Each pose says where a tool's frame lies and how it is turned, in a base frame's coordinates. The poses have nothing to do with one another.
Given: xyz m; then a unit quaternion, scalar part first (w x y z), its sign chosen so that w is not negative.
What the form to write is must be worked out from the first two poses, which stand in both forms.
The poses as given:
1: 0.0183 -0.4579 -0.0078 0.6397 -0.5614 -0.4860 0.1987
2: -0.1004 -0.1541 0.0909 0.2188 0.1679 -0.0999 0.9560
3: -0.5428 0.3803 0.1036 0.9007 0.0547 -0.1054 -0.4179
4: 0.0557 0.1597 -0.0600 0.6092 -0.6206 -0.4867 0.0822
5: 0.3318 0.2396 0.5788 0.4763 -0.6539 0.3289 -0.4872
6: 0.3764 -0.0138 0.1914 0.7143 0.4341 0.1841 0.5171
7: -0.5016 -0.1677 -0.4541 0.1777 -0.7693 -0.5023 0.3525
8: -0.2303 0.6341 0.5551 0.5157 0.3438 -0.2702 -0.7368
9: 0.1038 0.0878 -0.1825 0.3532 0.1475 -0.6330 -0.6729
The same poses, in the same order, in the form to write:
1: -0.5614 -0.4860 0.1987 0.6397 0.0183 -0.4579 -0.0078
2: 0.1679 -0.0999 0.9560 0.2188 -0.1004 -0.1541 0.0909
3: 0.0547 -0.1054 -0.4179 0.9007 -0.5428 0.3803 0.1036
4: -0.6206 -0.4867 0.0822 0.6092 0.0557 0.1597 -0.0600
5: -0.6539 0.3289 -0.4872 0.4763 0.3318 0.2396 0.5788
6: 0.4341 0.1841 0.5171 0.7143 0.3764 -0.0138 0.1914
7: -0.7693 -0.5023 0.3525 0.1777 -0.5016 -0.1677 -0.4541
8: 0.3438 -0.2702 -0.7368 0.5157 -0.2303 0.6341 0.5551
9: 0.1475 -0.6330 -0.6729 0.3532 0.1038 0.0878 -0.1825
